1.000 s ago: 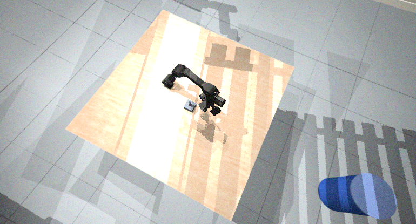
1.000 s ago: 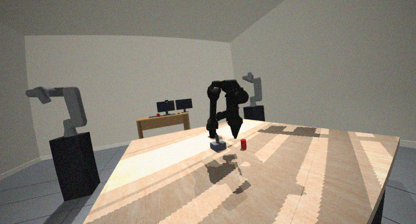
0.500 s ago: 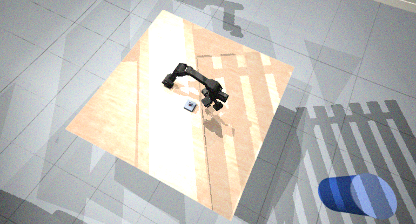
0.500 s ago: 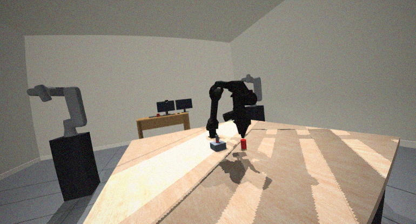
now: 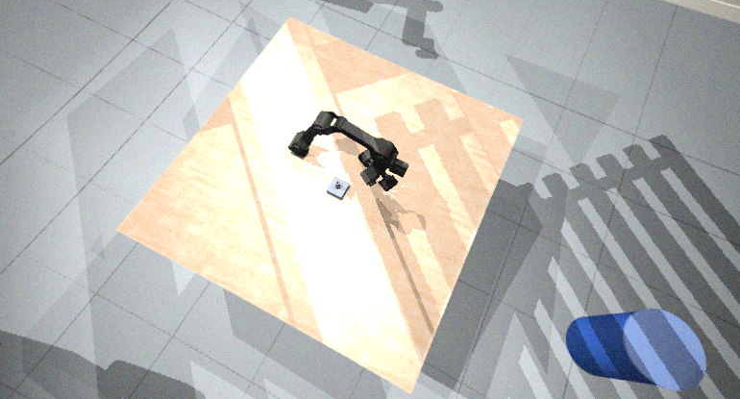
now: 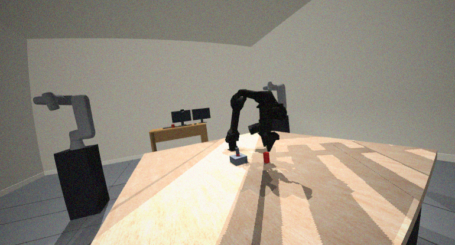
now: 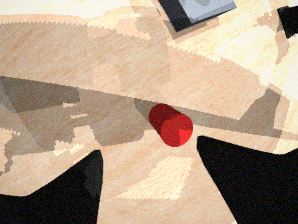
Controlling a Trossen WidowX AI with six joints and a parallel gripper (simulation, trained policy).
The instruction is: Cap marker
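The red cap lies 3 cm behind my gripper tip, 2 cm to the left of it and 5 cm below it. From my gripper tip the other things lie so: grey holder block 13 cm behind, 10 cm to the right, 6 cm below.
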